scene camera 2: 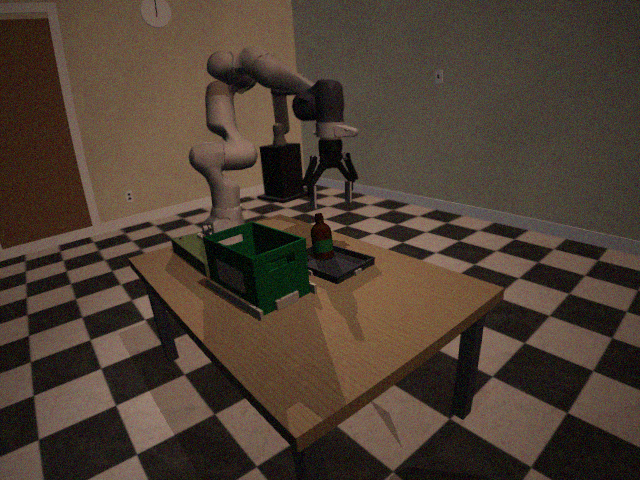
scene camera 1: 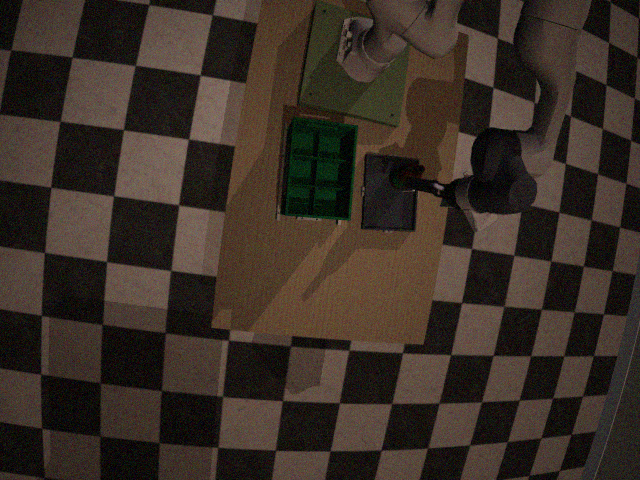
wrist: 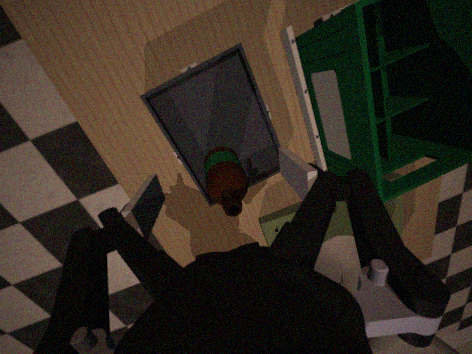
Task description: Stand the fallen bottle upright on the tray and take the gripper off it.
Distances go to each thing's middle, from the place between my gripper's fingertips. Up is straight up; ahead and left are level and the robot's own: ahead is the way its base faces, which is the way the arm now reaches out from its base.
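My gripper, if you measure from the brown bottle [scene camera 2: 321,236], is 130 mm above it, and it's also 70 mm beyond it and 10 mm to the right of it.
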